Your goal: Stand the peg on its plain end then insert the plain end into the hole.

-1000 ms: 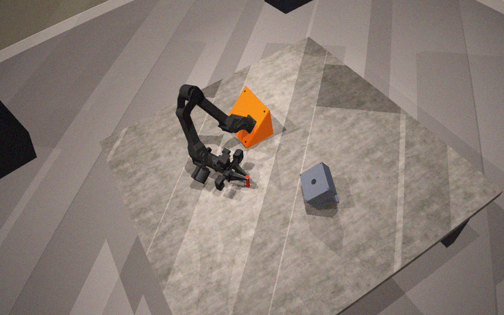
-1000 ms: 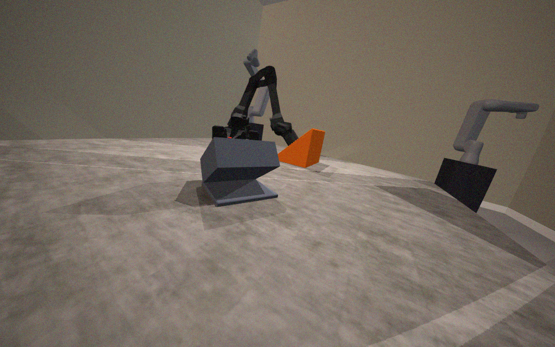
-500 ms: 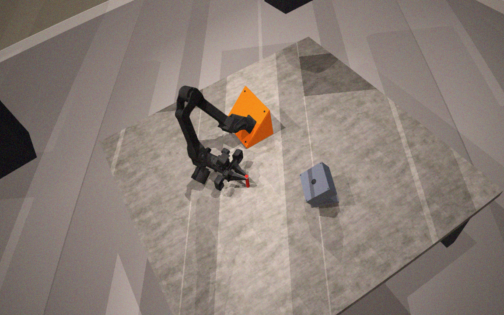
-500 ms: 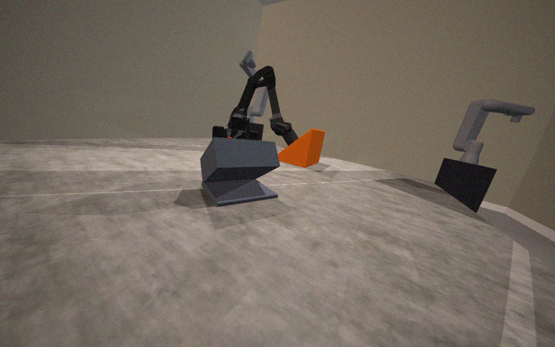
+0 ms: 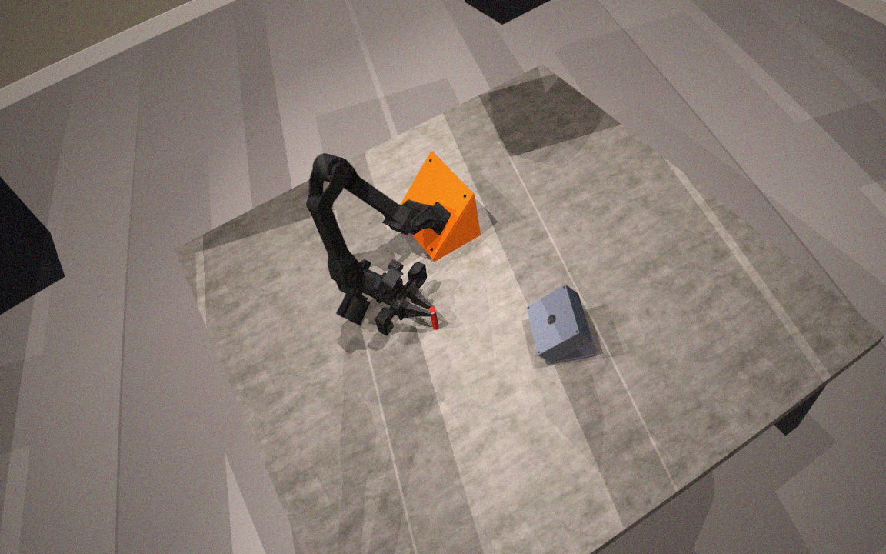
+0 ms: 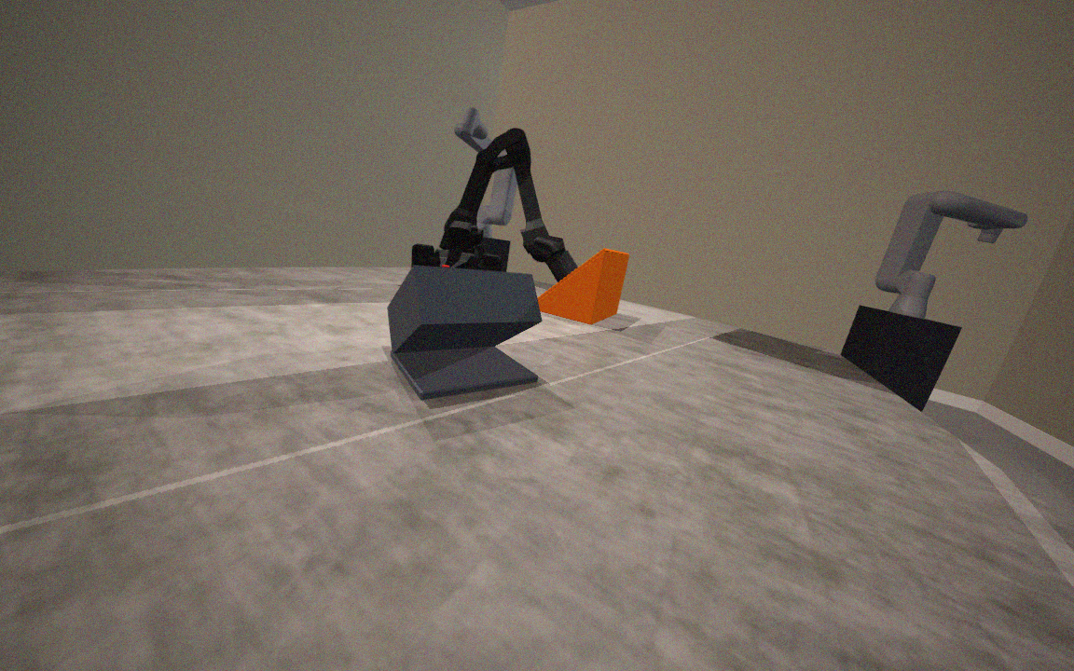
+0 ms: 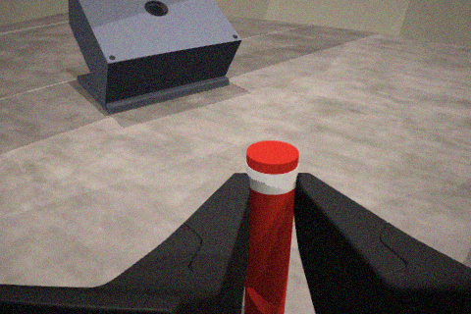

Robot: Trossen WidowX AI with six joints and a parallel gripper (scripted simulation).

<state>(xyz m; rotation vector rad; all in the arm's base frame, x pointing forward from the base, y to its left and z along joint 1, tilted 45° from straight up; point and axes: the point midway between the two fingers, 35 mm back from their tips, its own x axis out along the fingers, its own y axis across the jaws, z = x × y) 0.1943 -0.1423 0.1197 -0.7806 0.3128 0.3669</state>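
Right now my gripper tip is 1 cm above the red peg. From my gripper tip the other things lie so: sloped panel: 20 cm ahead, 20 cm to the left, 1 cm below.
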